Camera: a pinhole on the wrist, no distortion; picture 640 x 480 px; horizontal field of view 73.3 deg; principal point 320.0 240.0 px. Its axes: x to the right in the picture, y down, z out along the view. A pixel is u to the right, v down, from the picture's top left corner.
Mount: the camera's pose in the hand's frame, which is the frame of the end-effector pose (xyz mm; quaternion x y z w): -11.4 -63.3 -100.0 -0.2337 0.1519 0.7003 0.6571
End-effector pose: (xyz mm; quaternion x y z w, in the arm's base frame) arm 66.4 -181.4 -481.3 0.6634 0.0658 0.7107 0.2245
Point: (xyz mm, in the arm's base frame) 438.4 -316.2 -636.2
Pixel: 113 379
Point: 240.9 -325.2 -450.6
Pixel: 294 214
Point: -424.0 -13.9 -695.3
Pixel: behind the camera
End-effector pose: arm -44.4 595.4 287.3 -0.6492 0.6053 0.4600 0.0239
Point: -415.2 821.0 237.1
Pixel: 311 241
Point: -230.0 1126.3 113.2
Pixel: 55 396
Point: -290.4 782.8 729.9
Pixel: outside the picture
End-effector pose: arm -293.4 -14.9 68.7 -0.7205 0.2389 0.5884 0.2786
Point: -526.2 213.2 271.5
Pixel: 119 463
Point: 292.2 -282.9 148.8
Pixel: behind the camera
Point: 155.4 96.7 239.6
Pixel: behind the camera
